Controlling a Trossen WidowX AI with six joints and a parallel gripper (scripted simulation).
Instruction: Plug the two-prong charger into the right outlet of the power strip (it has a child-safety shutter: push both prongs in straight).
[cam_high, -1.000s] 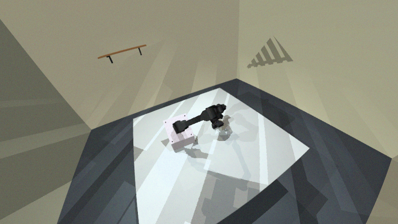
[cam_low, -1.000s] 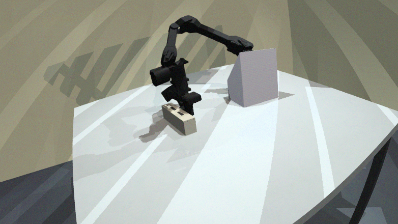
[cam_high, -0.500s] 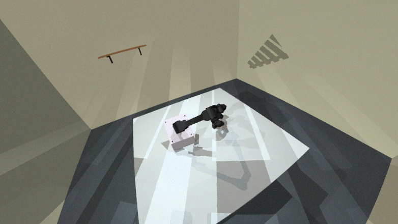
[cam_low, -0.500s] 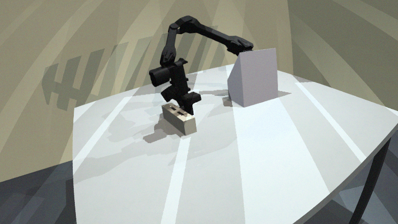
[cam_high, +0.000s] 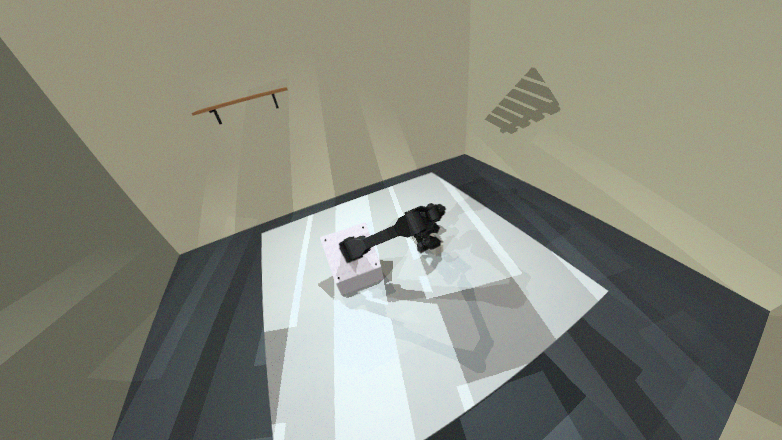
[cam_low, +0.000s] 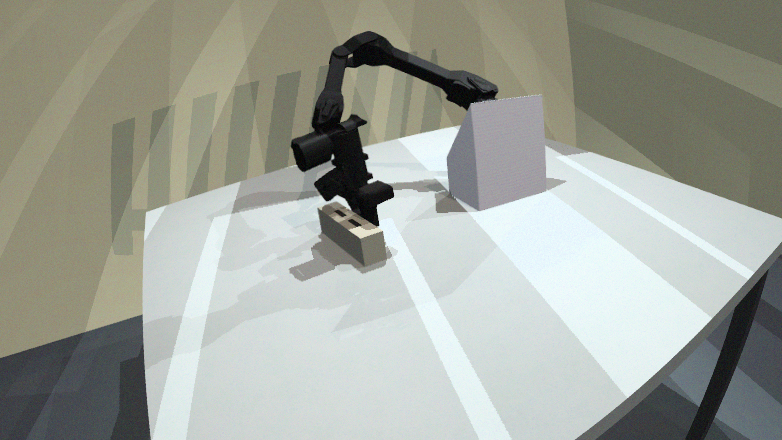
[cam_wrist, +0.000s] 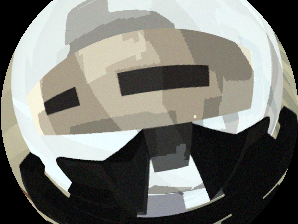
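Now: the black two-prong charger 20 mm ahead of my gripper tip and 10 mm above it.
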